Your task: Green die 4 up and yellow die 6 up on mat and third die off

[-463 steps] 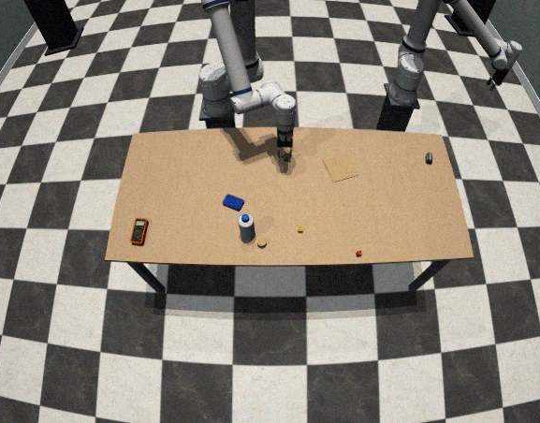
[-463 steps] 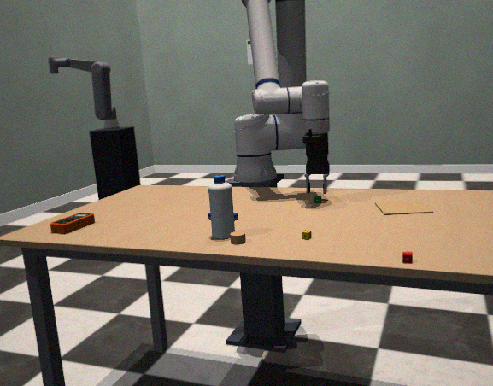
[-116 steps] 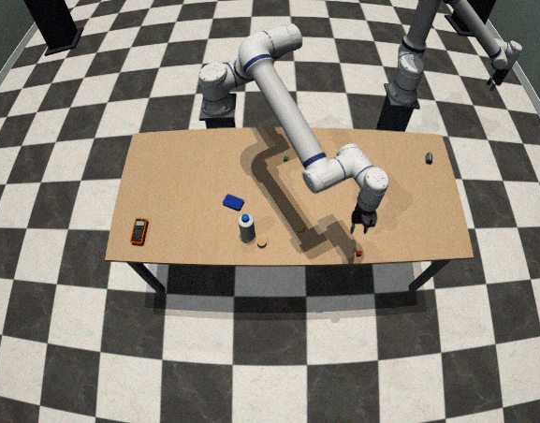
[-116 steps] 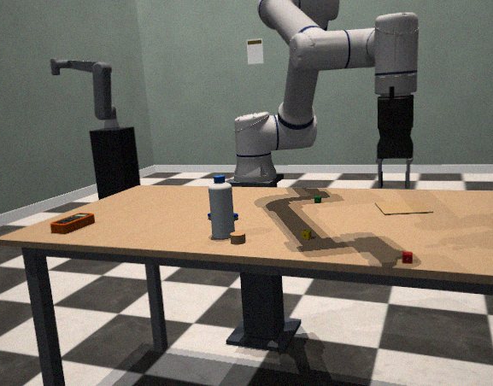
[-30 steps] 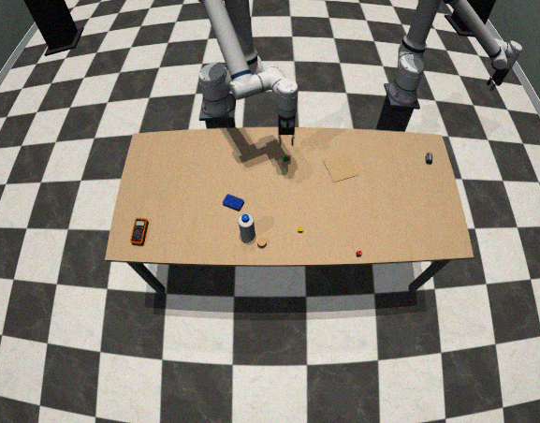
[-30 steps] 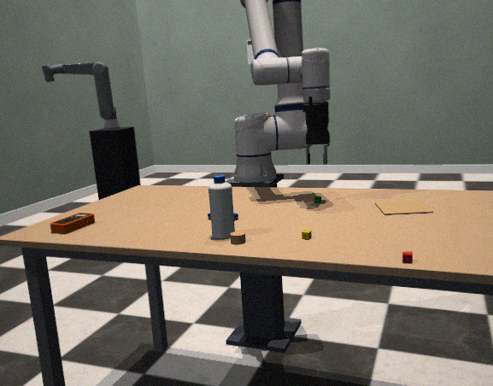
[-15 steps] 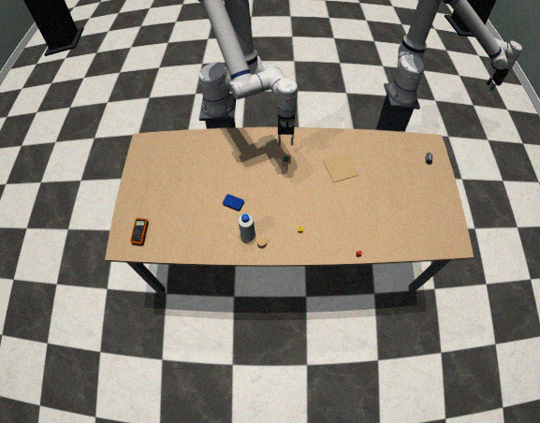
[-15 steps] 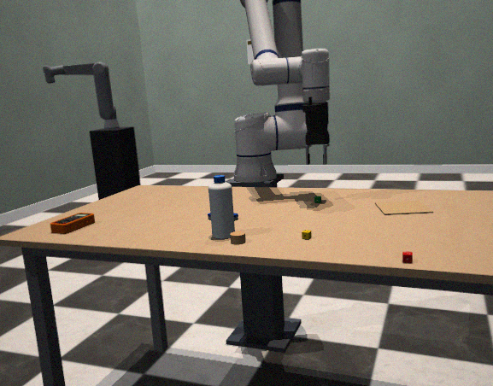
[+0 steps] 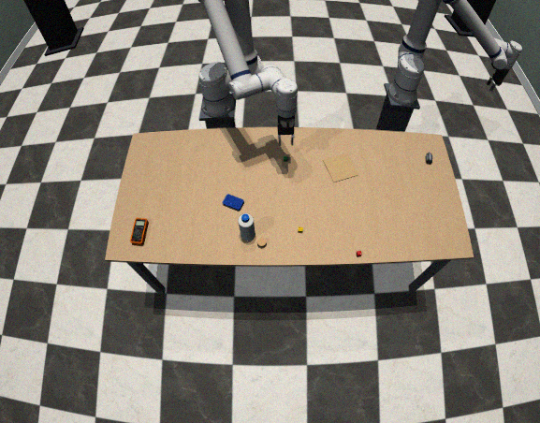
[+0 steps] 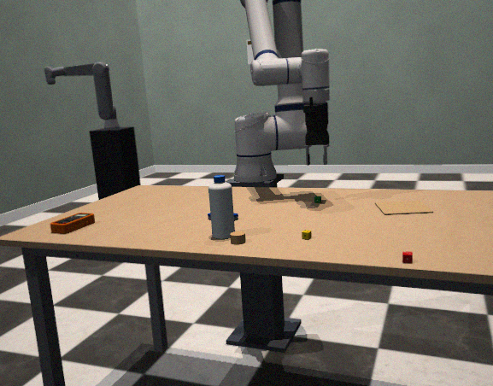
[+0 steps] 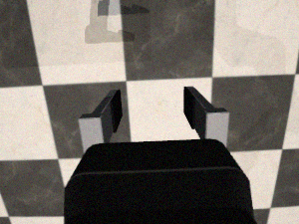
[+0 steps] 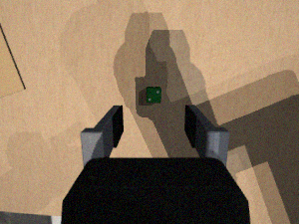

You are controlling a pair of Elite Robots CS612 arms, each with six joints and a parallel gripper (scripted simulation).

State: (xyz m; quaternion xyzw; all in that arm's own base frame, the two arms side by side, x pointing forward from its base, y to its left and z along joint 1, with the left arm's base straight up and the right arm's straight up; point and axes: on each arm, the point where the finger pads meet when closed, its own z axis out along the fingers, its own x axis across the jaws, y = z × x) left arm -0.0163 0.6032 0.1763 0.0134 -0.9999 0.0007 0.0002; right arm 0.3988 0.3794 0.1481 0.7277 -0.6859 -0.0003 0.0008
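Now: the green die 140 mm below my right hand. From my right hand the other things lie so: yellow die 390 mm ahead, 140 mm below, 10 mm to the left; thin tan mat 270 mm to the left, 150 mm below, 80 mm ahead; blue box 270 mm to the right, 210 mm ahead, 140 mm below.
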